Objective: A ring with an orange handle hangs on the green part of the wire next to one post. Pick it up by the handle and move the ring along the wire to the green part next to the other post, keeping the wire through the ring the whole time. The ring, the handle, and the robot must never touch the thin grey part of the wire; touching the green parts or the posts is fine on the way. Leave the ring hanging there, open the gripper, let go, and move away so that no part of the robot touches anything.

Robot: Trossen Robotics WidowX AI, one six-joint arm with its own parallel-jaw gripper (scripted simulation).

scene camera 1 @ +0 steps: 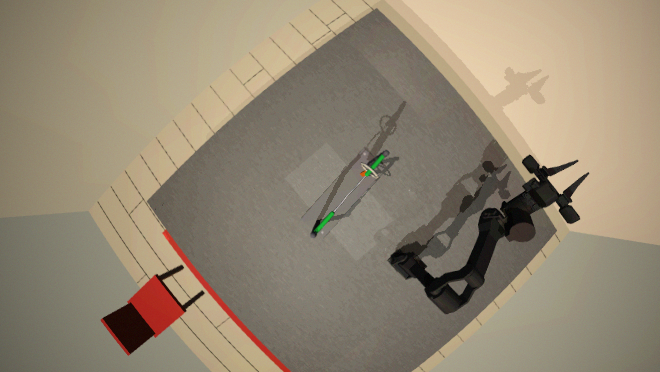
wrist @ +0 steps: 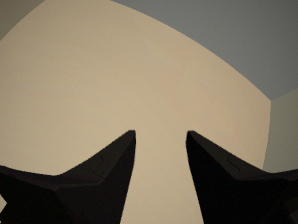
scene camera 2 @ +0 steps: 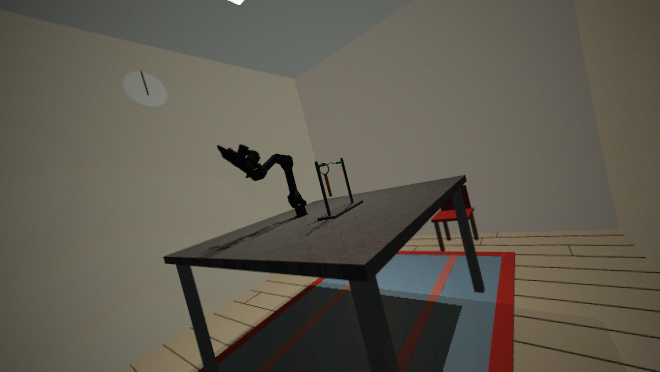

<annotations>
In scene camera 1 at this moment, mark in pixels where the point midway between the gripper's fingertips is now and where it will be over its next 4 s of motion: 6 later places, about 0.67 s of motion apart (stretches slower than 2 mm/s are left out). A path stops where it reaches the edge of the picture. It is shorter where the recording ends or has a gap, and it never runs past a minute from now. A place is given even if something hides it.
My gripper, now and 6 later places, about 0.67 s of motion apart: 583,166; 450,148; 382,190; 371,183; 367,178; 361,172; 354,167
</annotations>
